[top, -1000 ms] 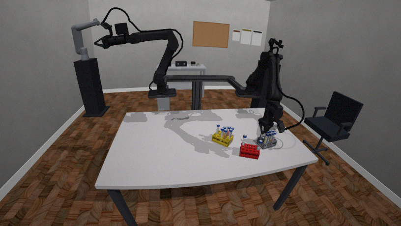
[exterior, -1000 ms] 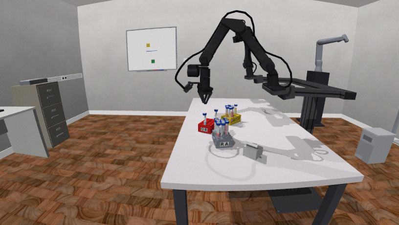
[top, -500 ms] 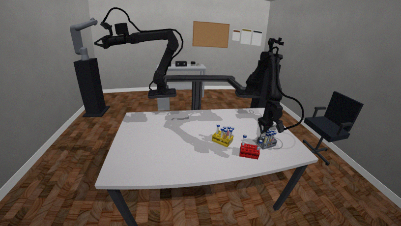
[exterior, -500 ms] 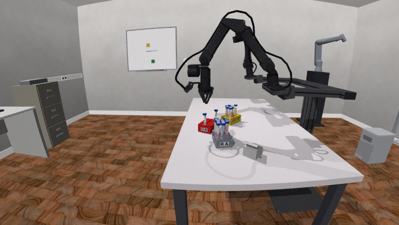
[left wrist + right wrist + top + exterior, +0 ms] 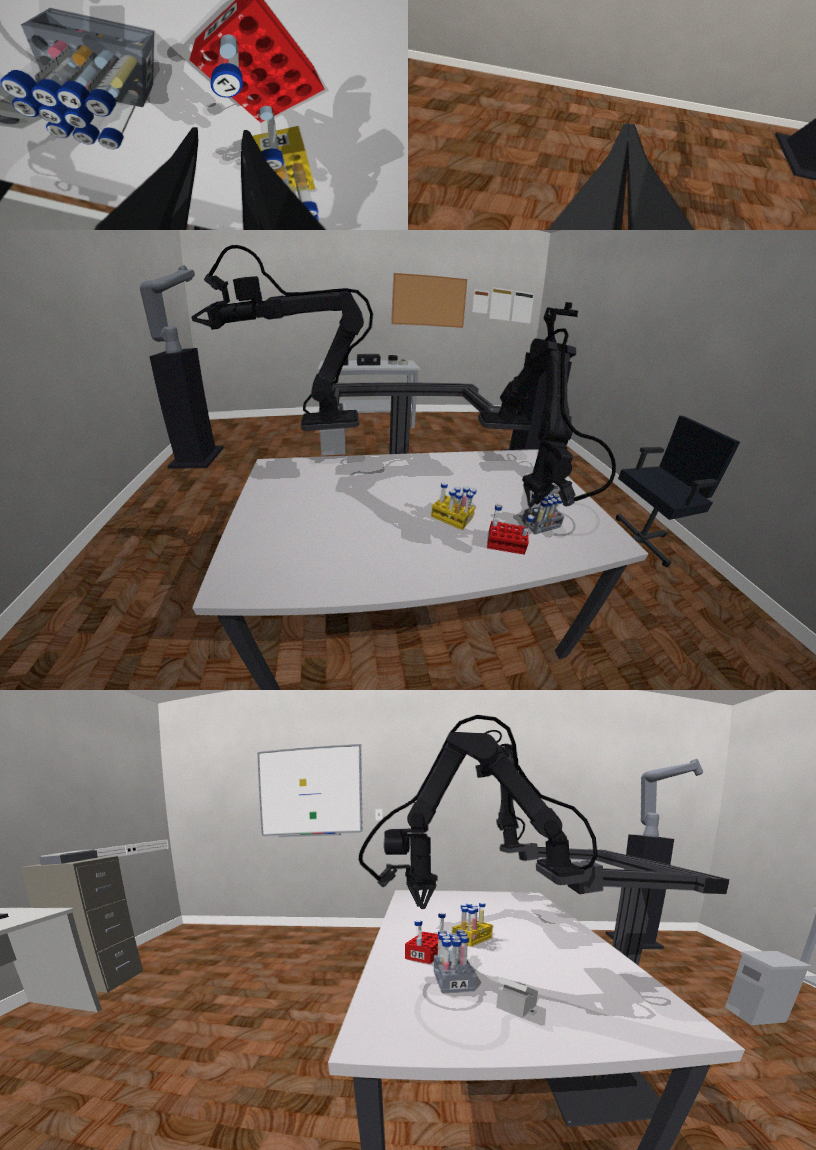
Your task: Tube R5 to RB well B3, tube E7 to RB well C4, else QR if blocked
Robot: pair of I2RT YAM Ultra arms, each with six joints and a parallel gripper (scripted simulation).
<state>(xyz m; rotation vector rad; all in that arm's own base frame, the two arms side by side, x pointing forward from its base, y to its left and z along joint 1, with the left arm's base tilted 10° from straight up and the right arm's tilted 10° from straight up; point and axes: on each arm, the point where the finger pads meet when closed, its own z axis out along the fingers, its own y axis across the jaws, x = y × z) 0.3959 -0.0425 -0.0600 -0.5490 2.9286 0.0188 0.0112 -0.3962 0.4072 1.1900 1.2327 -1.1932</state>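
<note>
Right now the red rack QR is 2 cm behind my left hand, 5 cm to the right of it and 15 cm below it. From my left hand the other things lie so: grey button box (25 cm behind, 26 cm to the left, 13 cm below); then grey rack RA (10 cm behind, 13 cm to the left, 15 cm below); then yellow rack RB (18 cm behind, 20 cm to the right, 15 cm below).
</note>
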